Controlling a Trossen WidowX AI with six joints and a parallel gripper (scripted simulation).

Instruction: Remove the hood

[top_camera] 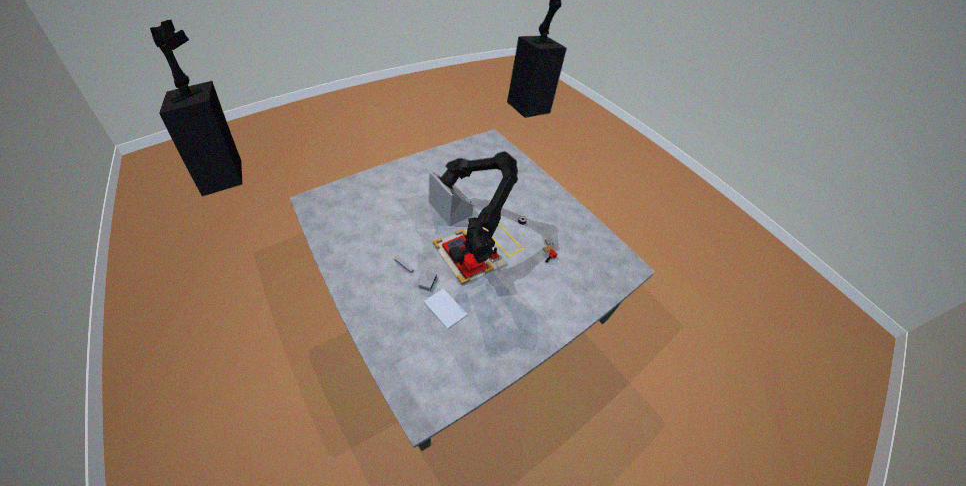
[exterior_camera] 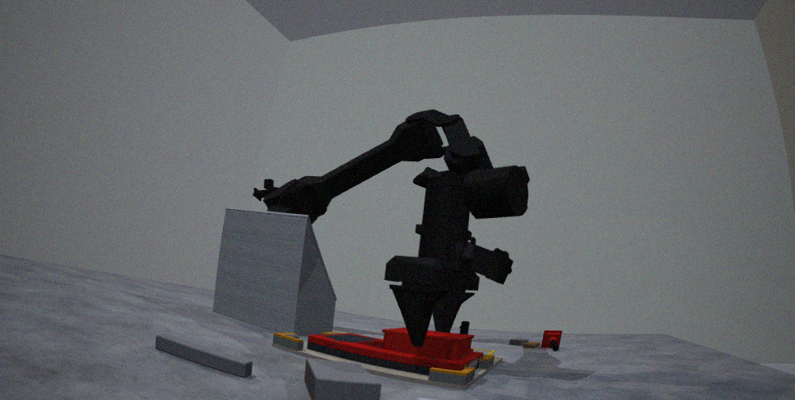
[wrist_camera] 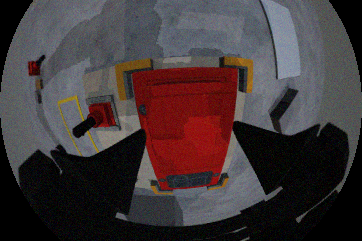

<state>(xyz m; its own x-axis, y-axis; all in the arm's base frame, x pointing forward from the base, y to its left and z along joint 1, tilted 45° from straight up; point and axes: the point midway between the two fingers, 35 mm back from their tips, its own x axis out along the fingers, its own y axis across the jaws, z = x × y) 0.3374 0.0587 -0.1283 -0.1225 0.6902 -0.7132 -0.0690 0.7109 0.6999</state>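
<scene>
Right now the red hood is right at my gripper tip. Also, from my gripper tip: white sheet: 180 mm to the right, 140 mm ahead, 30 mm below; then grey bar: 250 mm to the right, 110 mm behind, 30 mm below; then grey block: 190 mm to the right, 20 mm below.
</scene>
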